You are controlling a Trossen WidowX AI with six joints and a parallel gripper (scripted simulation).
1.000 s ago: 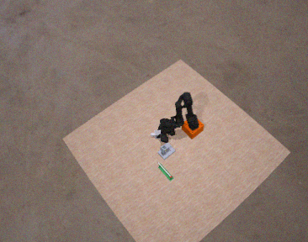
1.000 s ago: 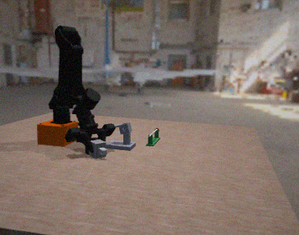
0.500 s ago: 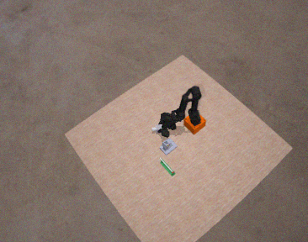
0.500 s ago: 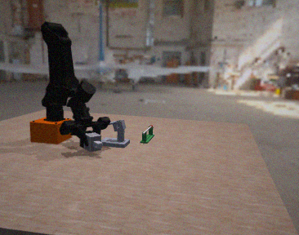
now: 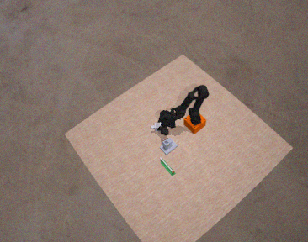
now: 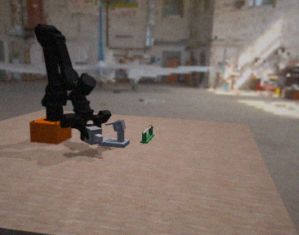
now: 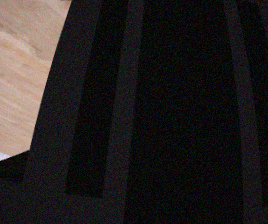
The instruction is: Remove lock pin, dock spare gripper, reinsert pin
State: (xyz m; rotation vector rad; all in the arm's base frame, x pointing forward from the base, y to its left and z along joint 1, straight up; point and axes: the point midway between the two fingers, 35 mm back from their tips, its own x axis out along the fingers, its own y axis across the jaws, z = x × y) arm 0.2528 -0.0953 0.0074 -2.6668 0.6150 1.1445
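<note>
Right now the mount is 16 cm to the left of my gripper tip and 1 cm below it. Round my gripper tip: green cradle 7 cm ahead, 30 cm to the left, 4 cm below; spare gripper 1 cm behind, 1 cm above.
</note>
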